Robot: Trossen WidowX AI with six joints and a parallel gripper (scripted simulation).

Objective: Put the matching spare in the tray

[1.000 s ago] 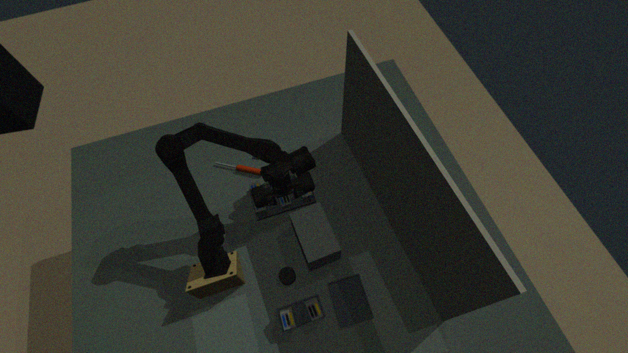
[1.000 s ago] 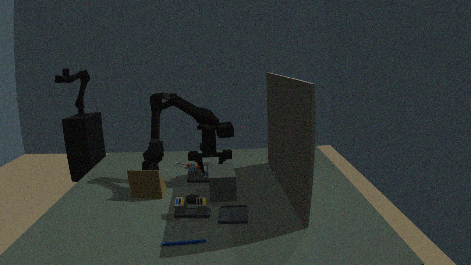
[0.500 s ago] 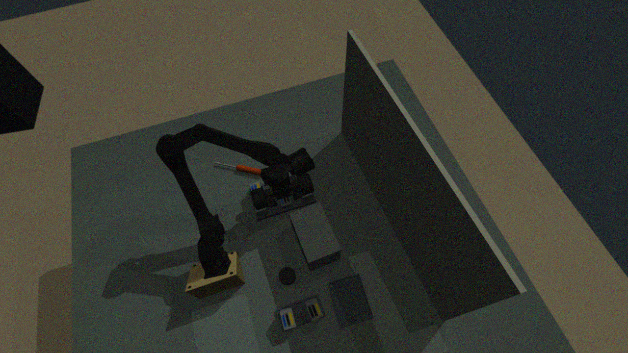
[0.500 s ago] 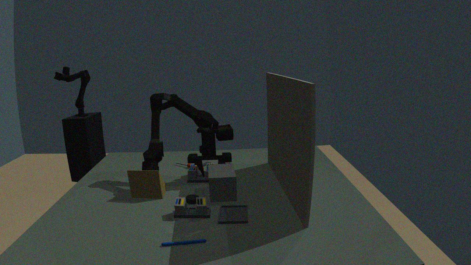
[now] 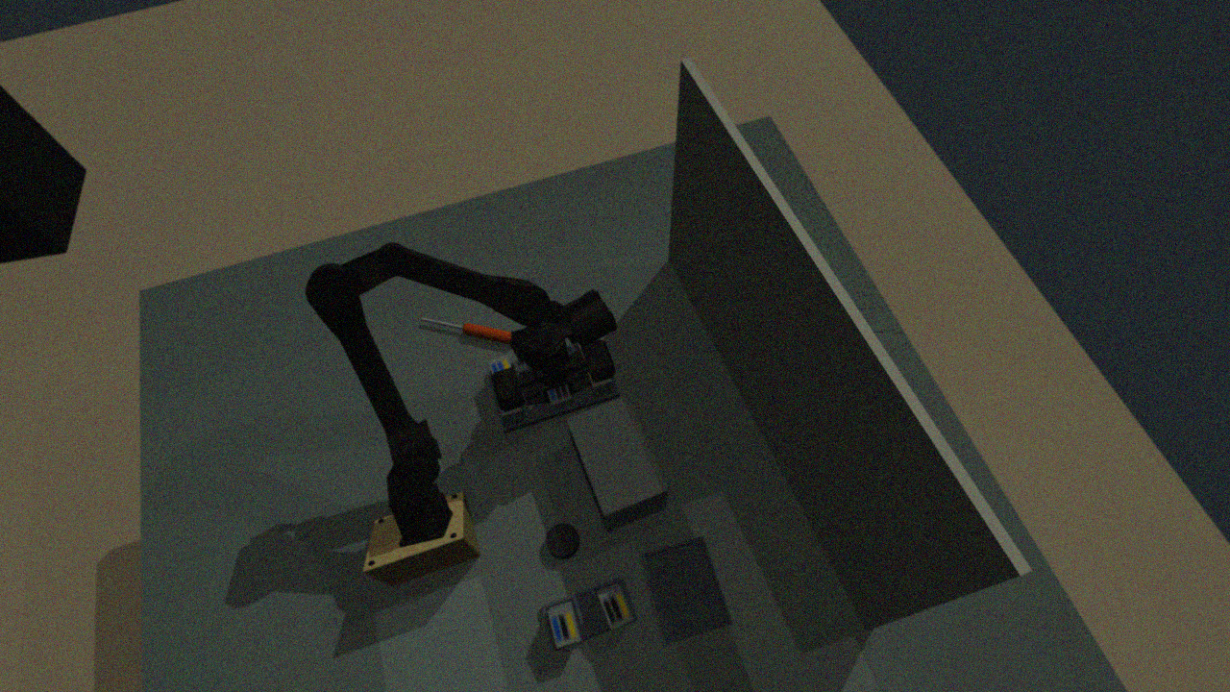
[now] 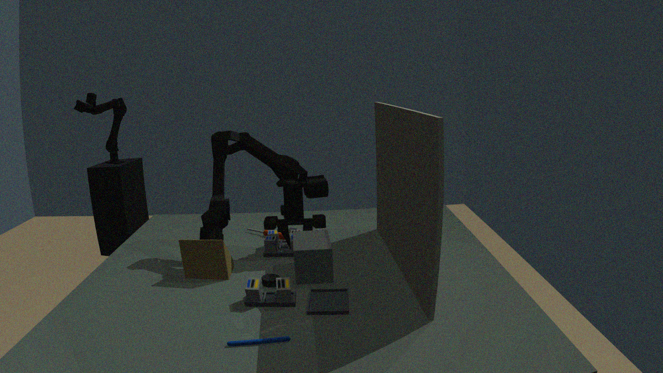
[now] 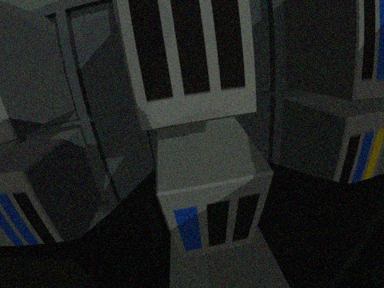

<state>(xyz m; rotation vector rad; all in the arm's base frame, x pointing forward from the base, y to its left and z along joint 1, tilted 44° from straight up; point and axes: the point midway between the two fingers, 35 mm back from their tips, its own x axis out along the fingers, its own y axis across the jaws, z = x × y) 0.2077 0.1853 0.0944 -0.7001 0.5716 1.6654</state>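
Right now my gripper tip is 140 mm short of the dark flat tray, 340 mm to the left of it and 10 mm above it. The rest, counted from my gripper tip: tall panel (320 mm ahead, 100 mm to the right, 210 mm above); grey block (70 mm ahead, 140 mm to the right, 30 mm above); rack (10 mm behind, 340 mm to the right, 10 mm below).
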